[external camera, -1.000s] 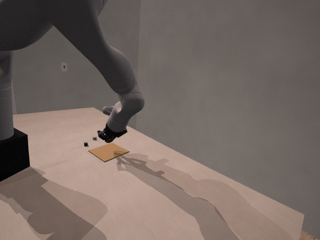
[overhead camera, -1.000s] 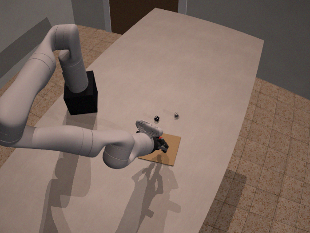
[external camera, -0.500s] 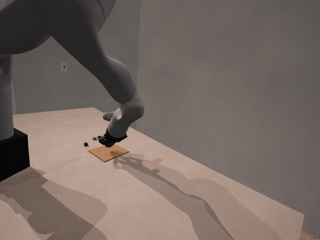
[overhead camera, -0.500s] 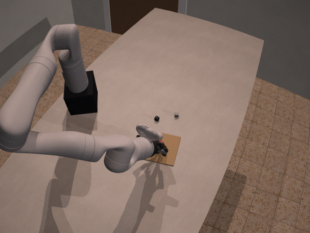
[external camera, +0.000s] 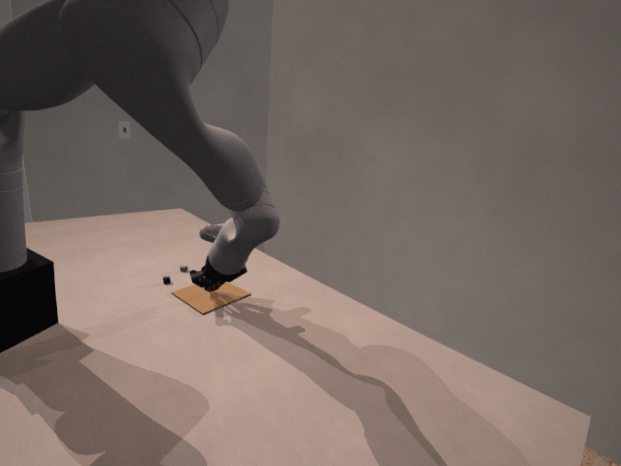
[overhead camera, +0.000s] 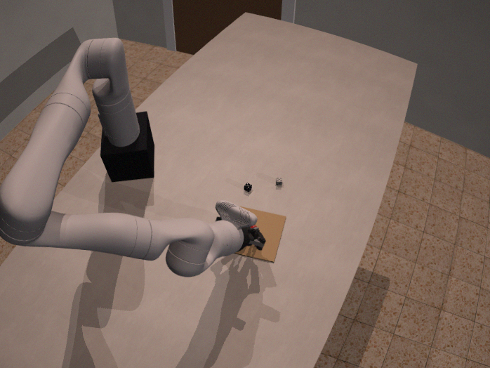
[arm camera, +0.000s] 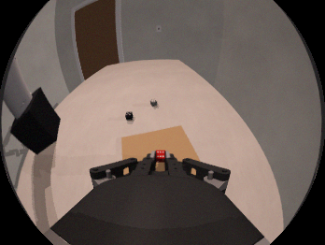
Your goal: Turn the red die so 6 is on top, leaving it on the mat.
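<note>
The red die lies 10 mm to the left of my hand and 20 mm below it. From my hand the other things lie so: black die 70 mm behind, 140 mm to the left, 30 mm below; then grey die 190 mm to the left, 30 mm below; then tan mat 20 mm to the left, 30 mm below.
</note>
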